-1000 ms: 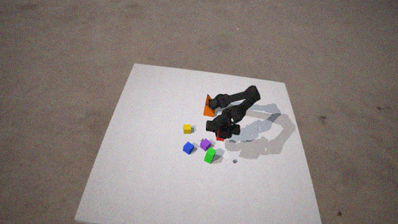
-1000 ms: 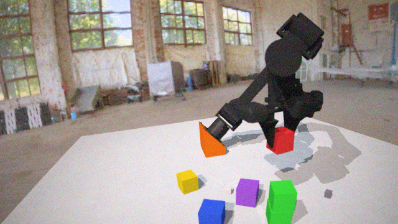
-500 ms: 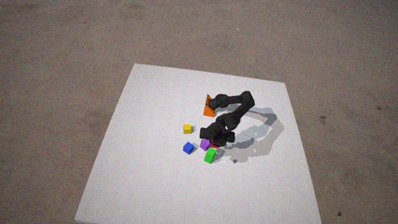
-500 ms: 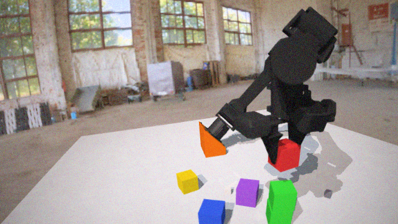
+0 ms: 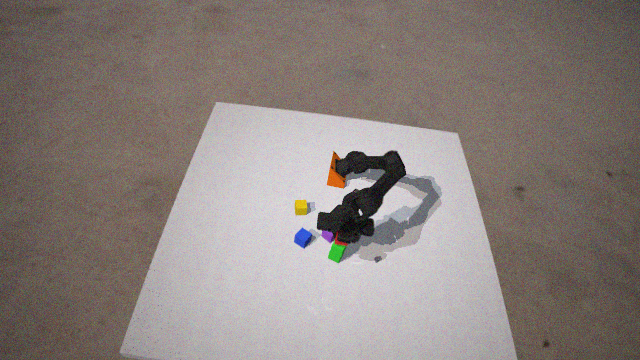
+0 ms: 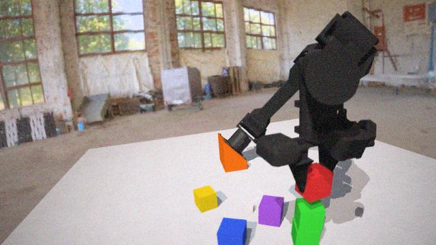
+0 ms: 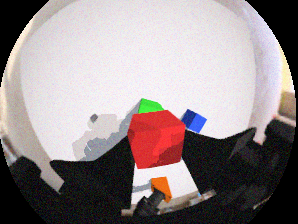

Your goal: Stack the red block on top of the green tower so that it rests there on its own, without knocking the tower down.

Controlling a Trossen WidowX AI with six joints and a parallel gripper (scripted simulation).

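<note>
The purple cube is 90 mm behind my gripper tip, 20 mm to the right of it and 100 mm below it. The rest, counted from my gripper tip: tiny grey cube (10 mm ahead, 150 mm to the left, 110 mm below); then red block (10 mm above); then blue cube (60 mm behind, 130 mm to the right, 100 mm below).
</note>
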